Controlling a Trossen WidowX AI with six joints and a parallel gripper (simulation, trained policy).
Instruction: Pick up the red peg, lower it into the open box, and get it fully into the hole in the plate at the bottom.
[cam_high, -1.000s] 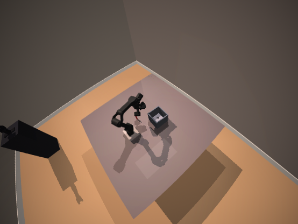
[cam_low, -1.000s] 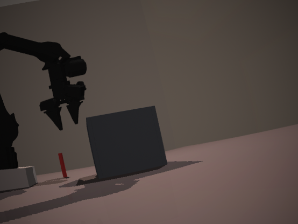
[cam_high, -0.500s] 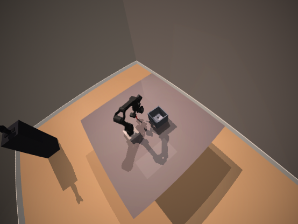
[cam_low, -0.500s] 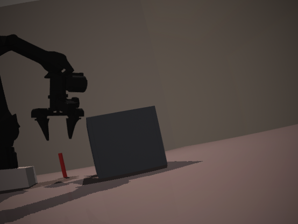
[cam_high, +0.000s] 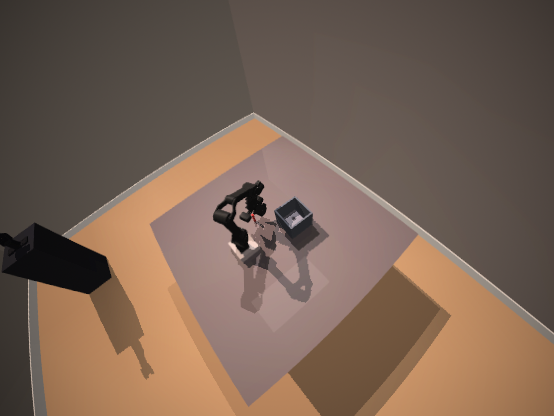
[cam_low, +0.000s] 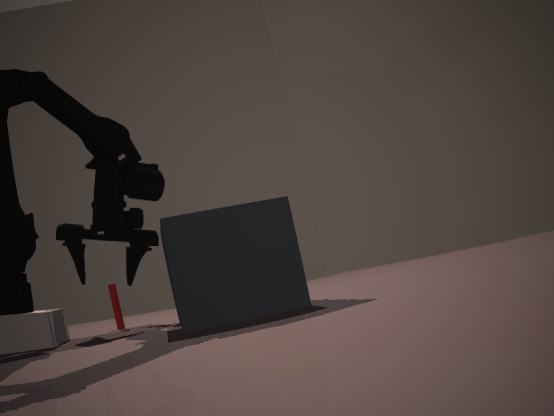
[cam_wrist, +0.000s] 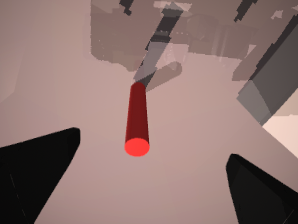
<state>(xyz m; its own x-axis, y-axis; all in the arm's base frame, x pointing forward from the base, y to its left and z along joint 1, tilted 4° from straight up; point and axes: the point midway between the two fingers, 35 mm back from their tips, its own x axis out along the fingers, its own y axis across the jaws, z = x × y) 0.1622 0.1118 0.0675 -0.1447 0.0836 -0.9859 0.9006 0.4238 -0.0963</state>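
Now: the red peg 10 mm ahead of my gripper tip and 40 mm below it. The rest, counted from my gripper tip: plate (180 mm ahead, 180 mm to the right, 30 mm below).
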